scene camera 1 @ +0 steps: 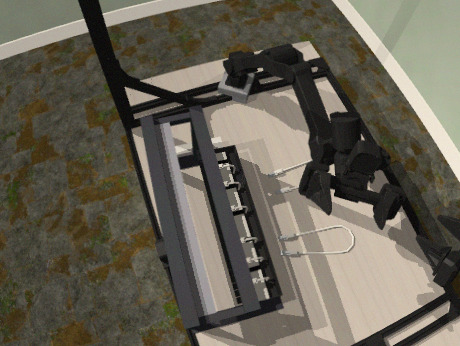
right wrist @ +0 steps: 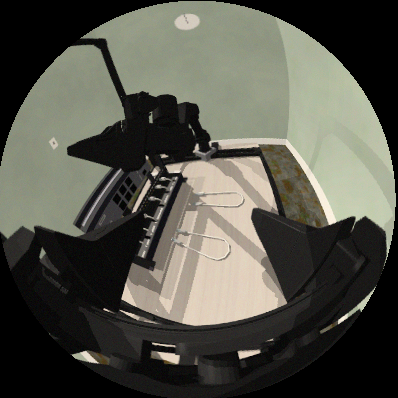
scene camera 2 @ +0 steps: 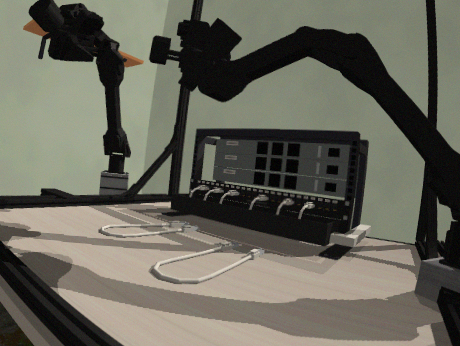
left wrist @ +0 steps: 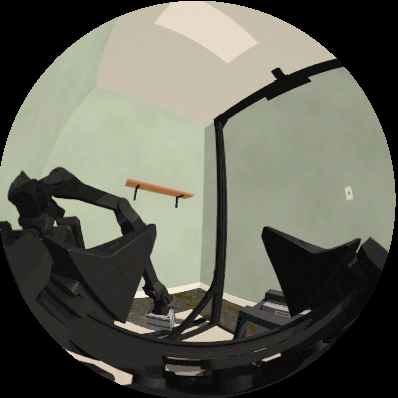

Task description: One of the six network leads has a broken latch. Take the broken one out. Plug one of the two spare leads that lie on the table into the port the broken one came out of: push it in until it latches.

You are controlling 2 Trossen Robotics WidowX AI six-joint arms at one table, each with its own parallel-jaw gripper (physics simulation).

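Frame: origin at the left arm's base, x right, y down, z ahead, level; millimetres.
Where they show: left gripper, fingertip midpoint: [scene camera 1: 356, 220] [right wrist: 71, 147] [left wrist: 211, 231]; right gripper, fingertip midpoint: [scene camera 1: 427, 226] [right wrist: 198, 214] [scene camera 2: 108, 61]; left arm's base, link origin: [scene camera 1: 236, 79] [right wrist: 204, 149]; right arm's base, link origin: [scene camera 2: 115, 172] [left wrist: 160, 310].
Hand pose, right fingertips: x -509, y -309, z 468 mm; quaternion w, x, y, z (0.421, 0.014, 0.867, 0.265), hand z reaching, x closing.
Things, the pixels of their top centre, and the offset from my right fingertips. "*": a spot on its surface instead.
- top end, surface spot: [scene camera 1: 227, 166] * dz -133, dx +440, dy +272 mm
- right end, surface spot: [scene camera 2: 308, 206] * dz -133, dx +454, dy +272 mm
- U-shaped spare lead, surface spot: [scene camera 2: 102, 230] [scene camera 1: 353, 235] [right wrist: 229, 249] * dz -74, dx +32, dy +353 mm
- dark rack frame, top centre: [scene camera 1: 215, 198] [scene camera 2: 269, 130] [right wrist: 118, 173] dz +32, dx +424, dy +97 mm
Six white leads, including one near the top end [scene camera 1: 227, 166] and one at the right end [scene camera 2: 308, 206], sit in the panel's port row; no broken latch can be told. One U-shaped spare lead [scene camera 1: 353, 240] [scene camera 2: 102, 230] [right wrist: 229, 250] lies on the table; the other spare lead [scene camera 1: 295, 168] [scene camera 2: 182, 281] [right wrist: 243, 200] lies partly under my left arm in scene camera 1. My left gripper [scene camera 1: 354, 220] [scene camera 2: 194, 45] [left wrist: 211, 231] is open and empty, high above the table. My right gripper [right wrist: 198, 214] is open and empty, raised above the table; its fingers are partly cut off at scene camera 1's right edge.
A dark rack frame [scene camera 1: 175, 240] [scene camera 2: 280, 133] stands behind the port row. A white block [scene camera 2: 352, 235] protrudes at its right end in scene camera 2. A black upright post [scene camera 1: 102, 45] [left wrist: 220, 200] rises beside the table. Dark rails edge the table.
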